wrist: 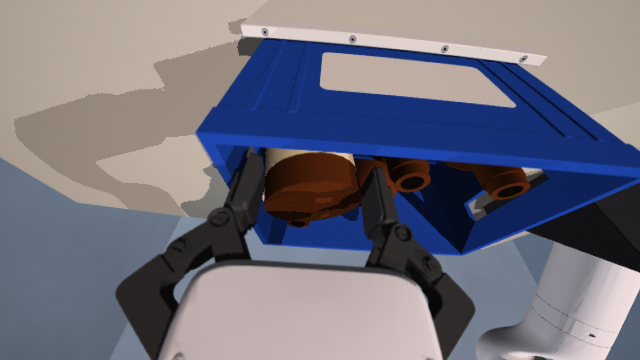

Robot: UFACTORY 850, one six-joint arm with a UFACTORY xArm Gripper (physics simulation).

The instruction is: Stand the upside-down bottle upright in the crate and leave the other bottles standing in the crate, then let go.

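Observation:
The upside-down bottle (312, 187) is brown with a cream label band, and its broad flat base faces the camera at the mouth of the blue crate (300, 126), at the crate's left end. My gripper (316, 173) is shut on this bottle, one finger on each side, with the fingertips inside the crate mouth. The bottle's neck is hidden. A small brown neck (298, 223) shows just past its base. Another brown bottle neck (412, 181) is right of my right finger, and one more bottle (507, 187) stands farther right. A brown shape behind the right finger is partly hidden.
A crate divider (445, 205) lies between the two open necks at the right. A white strip with screws (400, 44) runs along the crate's far edge. A beige surface (125, 40) surrounds the crate. A white robot arm part (575, 300) is at the lower right.

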